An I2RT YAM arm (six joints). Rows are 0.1 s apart.
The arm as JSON. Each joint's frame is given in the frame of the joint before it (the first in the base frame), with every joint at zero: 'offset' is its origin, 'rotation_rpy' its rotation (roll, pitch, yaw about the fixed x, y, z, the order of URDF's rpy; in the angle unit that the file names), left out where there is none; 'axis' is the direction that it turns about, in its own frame. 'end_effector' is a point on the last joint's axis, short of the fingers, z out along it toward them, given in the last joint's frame.
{
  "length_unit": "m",
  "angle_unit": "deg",
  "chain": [
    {
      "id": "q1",
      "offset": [
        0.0,
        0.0,
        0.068
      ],
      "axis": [
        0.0,
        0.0,
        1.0
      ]
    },
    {
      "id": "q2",
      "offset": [
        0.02,
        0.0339,
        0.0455
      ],
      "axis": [
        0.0,
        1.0,
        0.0
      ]
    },
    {
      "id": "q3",
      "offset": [
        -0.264,
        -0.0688,
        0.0
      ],
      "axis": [
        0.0,
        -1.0,
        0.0
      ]
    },
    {
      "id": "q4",
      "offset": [
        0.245,
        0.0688,
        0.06
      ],
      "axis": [
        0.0,
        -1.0,
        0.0
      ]
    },
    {
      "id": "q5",
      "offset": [
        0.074,
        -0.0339,
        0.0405
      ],
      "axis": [
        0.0,
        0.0,
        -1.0
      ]
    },
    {
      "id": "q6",
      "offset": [
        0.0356,
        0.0,
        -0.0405
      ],
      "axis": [
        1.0,
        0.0,
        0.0
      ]
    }
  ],
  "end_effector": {
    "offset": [
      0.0,
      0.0,
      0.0
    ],
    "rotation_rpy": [
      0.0,
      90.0,
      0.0
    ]
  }
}
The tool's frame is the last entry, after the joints.
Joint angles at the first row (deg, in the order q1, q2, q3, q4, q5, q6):
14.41 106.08 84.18 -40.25 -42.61 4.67
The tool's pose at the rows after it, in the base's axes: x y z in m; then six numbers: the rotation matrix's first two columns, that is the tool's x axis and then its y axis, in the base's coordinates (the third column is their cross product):
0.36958 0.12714 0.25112 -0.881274 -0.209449 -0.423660 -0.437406 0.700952 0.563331
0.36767 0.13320 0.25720 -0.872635 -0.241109 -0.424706 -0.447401 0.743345 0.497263
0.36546 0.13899 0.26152 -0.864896 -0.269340 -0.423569 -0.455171 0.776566 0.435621
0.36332 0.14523 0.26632 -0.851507 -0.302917 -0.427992 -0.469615 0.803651 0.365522
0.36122 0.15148 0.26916 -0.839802 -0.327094 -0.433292 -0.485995 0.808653 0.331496
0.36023 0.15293 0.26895 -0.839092 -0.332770 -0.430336 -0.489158 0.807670 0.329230
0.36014 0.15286 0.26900 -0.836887 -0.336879 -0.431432 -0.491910 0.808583 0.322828
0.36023 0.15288 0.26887 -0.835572 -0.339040 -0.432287 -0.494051 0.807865 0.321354
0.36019 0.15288 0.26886 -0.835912 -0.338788 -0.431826 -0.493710 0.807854 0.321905
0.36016 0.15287 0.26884 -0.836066 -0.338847 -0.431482 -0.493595 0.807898 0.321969
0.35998 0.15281 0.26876 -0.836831 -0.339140 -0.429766 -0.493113 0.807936 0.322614
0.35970 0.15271 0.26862 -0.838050 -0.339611 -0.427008 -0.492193 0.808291 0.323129
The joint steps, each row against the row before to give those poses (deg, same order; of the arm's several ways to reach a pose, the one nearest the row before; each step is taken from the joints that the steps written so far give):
1.40 0.00 2.51 -3.58 5.22 -1.88
1.29 0.00 1.86 -2.54 4.79 -1.01
1.25 0.00 1.36 -1.88 4.31 -0.70
1.33 0.00 1.37 -1.57 4.48 -0.98
1.14 0.00 0.73 -0.59 2.03 -0.55
0.26 0.00 0.00 -0.22 0.15 -0.08
0.02 -0.02 0.00 -0.05 0.31 -0.27
0.00 0.02 0.00 0.03 0.02 -0.15
0.00 0.00 0.00 -0.03 -0.02 0.02
0.00 0.00 0.00 -0.02 0.00 0.00
0.00 0.00 0.00 -0.11 -0.02 0.00
0.00 0.00 0.00 -0.17 0.00 0.00

